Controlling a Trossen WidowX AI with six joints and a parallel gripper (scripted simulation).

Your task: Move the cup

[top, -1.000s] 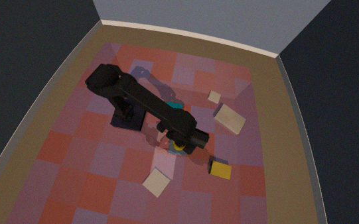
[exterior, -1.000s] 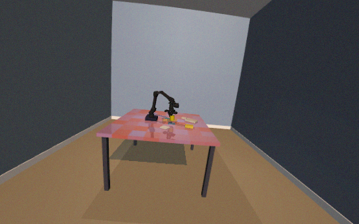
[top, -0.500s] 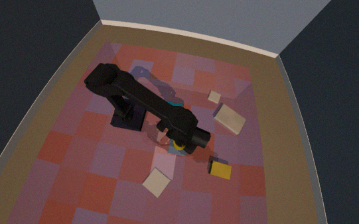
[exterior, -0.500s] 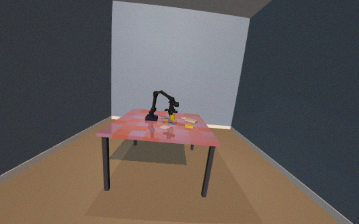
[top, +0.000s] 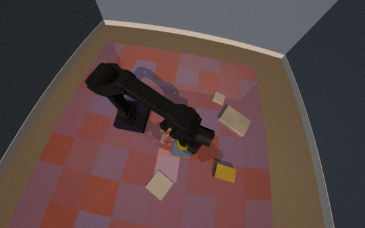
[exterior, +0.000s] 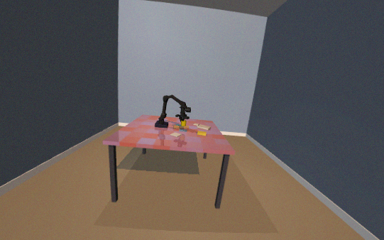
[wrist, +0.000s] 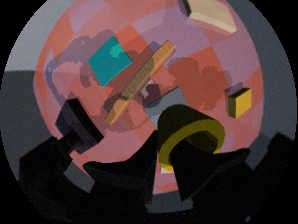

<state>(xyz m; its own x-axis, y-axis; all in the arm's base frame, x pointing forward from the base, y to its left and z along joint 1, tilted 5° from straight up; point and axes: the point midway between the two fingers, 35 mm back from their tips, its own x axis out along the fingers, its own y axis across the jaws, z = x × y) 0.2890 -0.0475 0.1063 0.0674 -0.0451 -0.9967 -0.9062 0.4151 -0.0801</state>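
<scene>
Right now my gripper tip is 180 mm to the right of the teal pad, 100 mm above it and 50 mm past it. Round my gripper tip: orange bar: 90 mm below, 80 mm to the left, 10 mm behind; then cup: 20 mm ahead, 10 mm to the right; then yellow block: 280 mm ahead, 100 mm to the right, 80 mm below.
</scene>
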